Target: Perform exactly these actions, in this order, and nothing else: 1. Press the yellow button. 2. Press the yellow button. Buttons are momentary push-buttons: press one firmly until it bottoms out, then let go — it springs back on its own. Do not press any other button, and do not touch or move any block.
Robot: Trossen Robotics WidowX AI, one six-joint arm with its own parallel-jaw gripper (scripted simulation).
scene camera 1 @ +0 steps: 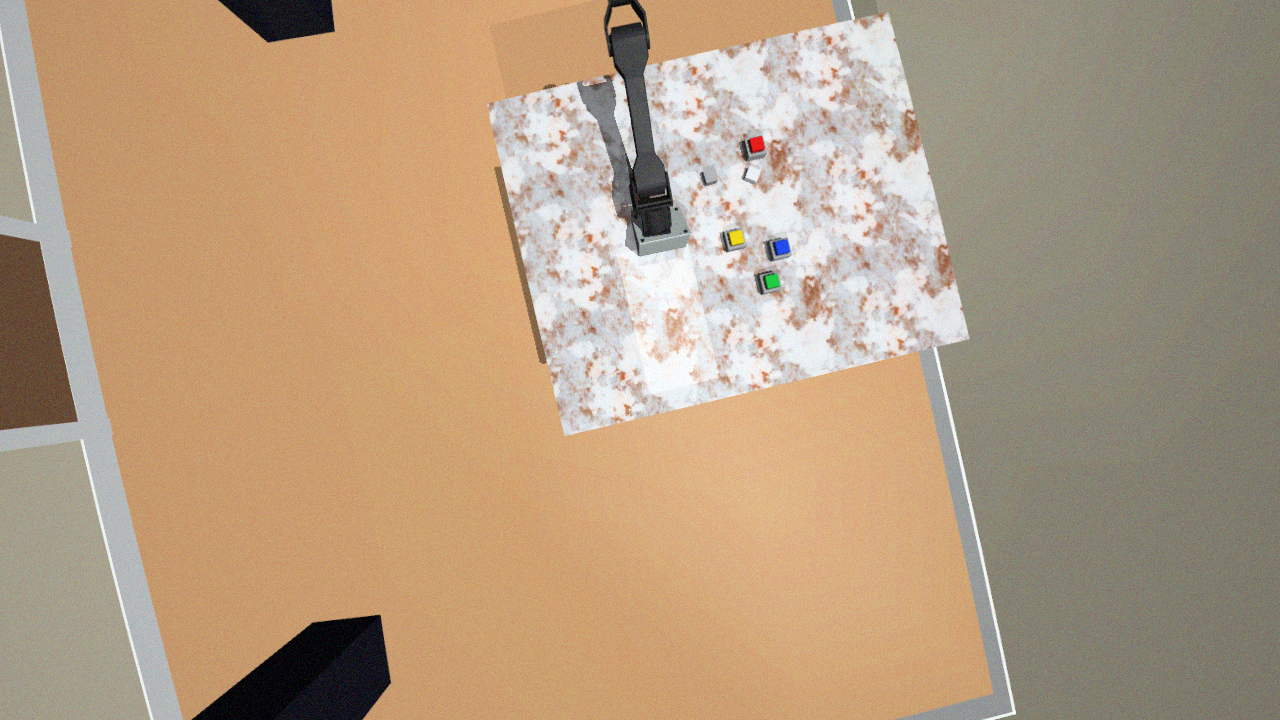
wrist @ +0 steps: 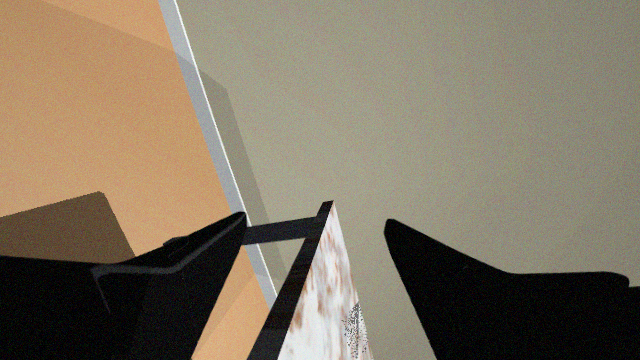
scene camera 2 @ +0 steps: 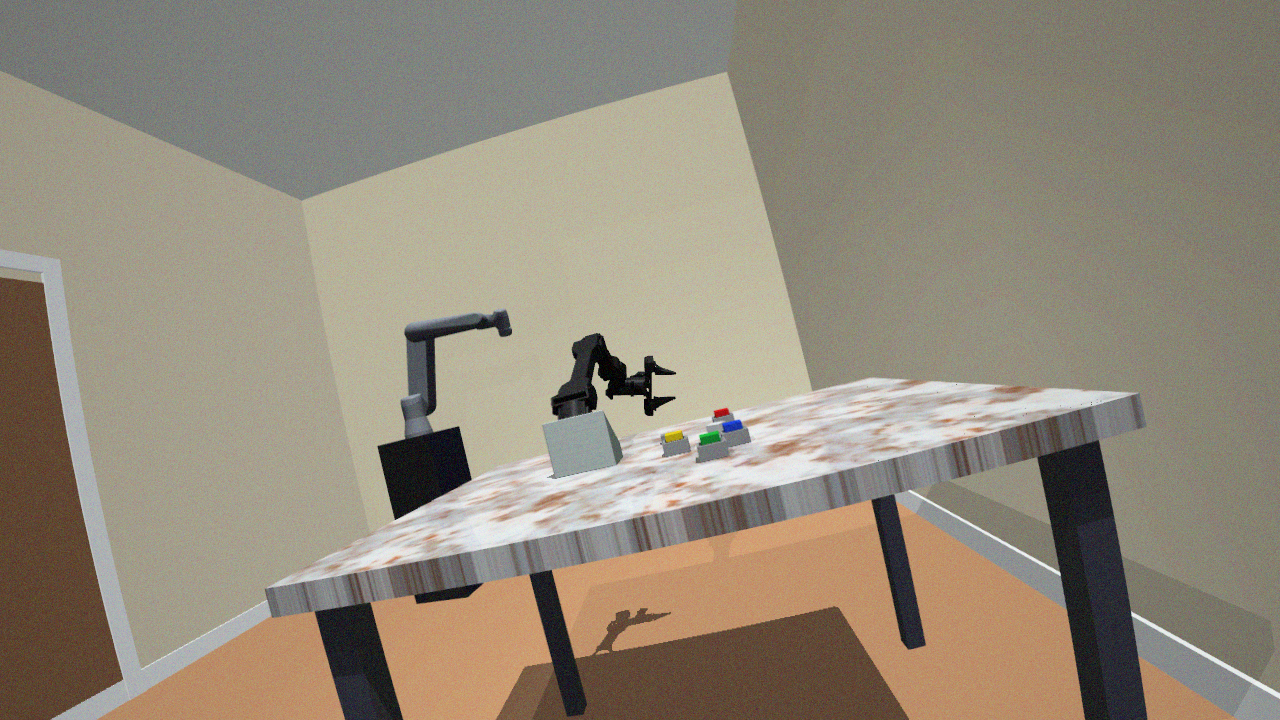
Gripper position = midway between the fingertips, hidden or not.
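Note:
There is my gripper (scene camera 2: 675,385), and the wrist view shows me the same gripper (wrist: 317,222). It is open, and nothing is held in the gripper.

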